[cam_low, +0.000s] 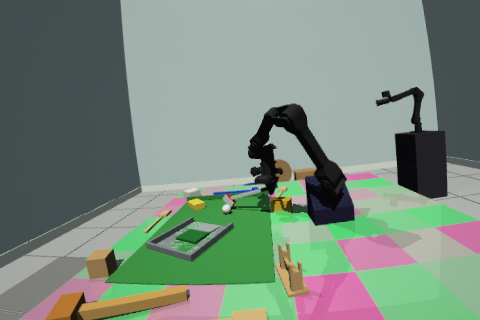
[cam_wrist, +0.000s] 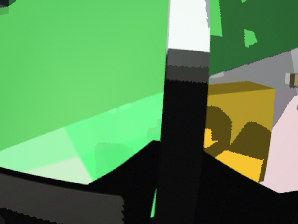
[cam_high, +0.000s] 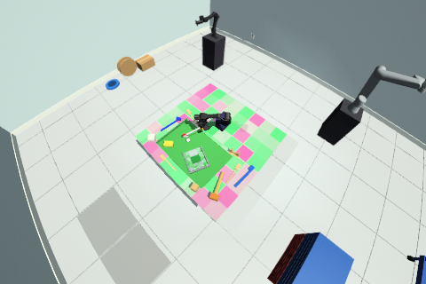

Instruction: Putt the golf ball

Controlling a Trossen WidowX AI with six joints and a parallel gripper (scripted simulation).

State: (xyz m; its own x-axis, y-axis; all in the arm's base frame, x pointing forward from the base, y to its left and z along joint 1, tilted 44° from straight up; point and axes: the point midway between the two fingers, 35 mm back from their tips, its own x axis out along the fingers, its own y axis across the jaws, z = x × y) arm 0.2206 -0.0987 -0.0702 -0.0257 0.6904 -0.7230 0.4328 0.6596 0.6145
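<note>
Right now the orange-yellow block is 60 mm below my gripper tip, 50 mm to the right of it and 40 mm behind it. The rest, counted from my gripper tip: dark green mat: 260 mm ahead, 90 mm below, 80 mm to the left; red putter: 110 mm ahead, 50 mm to the right; white golf ball: 210 mm ahead, 60 mm below, 40 mm to the right.
</note>
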